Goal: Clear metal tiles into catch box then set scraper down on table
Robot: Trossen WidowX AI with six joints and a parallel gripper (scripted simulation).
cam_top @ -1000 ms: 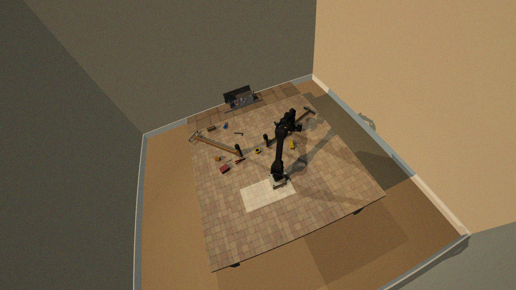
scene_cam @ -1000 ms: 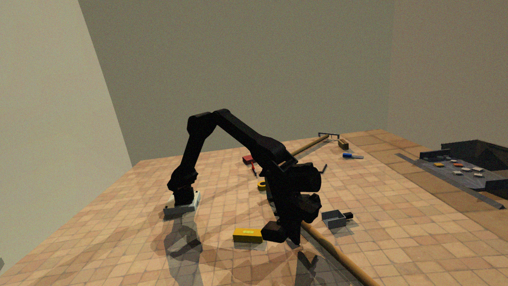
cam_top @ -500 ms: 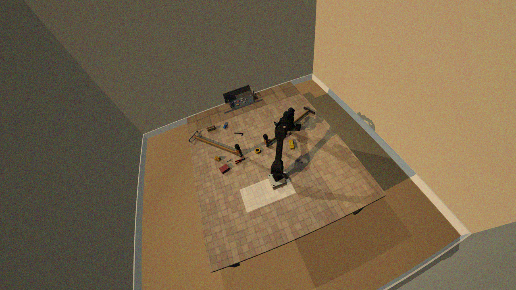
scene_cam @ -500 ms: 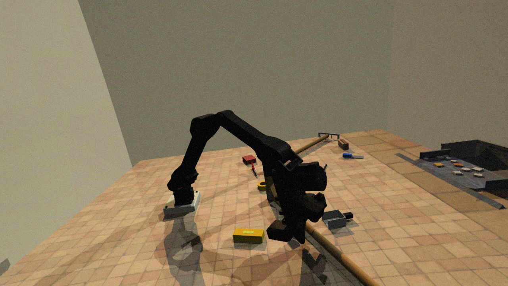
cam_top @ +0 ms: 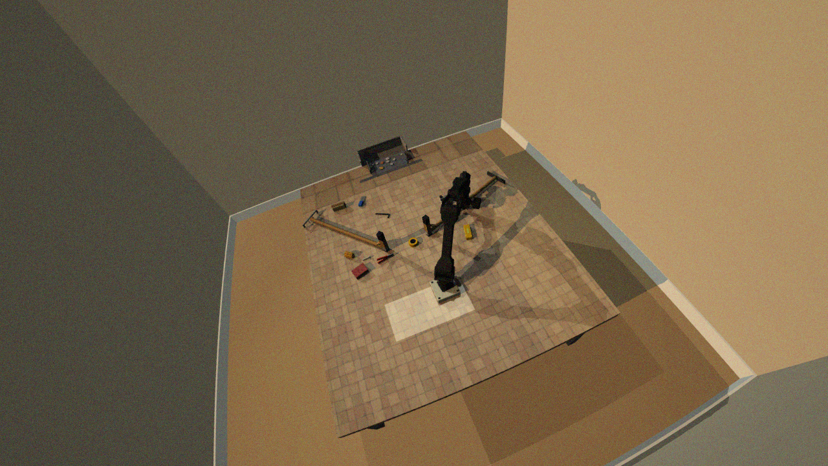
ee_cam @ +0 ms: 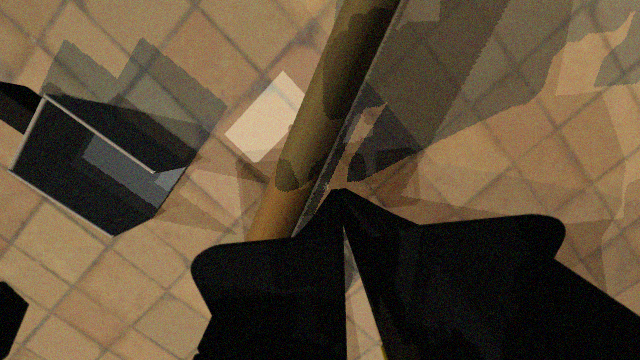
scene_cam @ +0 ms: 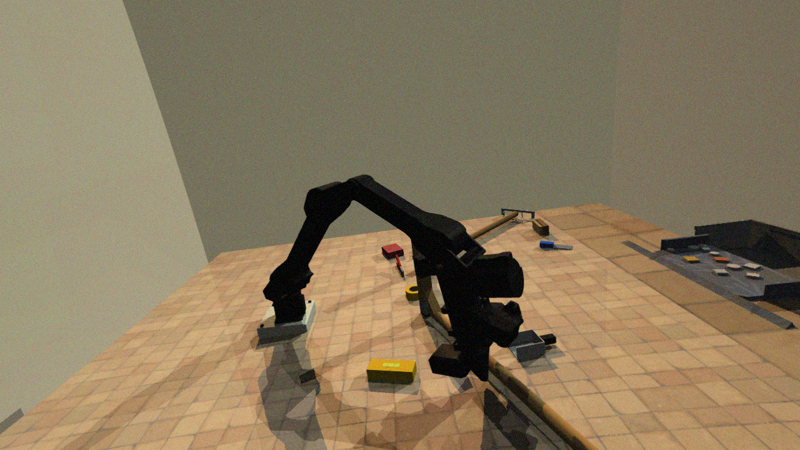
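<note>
My gripper tip is now 130 mm short of the small grey box and 70 mm to the right of it. Round my gripper tip: yellow tape roll 360 mm to the left, 60 mm behind; then yellow block 150 mm behind, 80 mm to the left, 10 mm above; then hex key 420 mm to the left, 220 mm ahead, 10 mm below.
</note>
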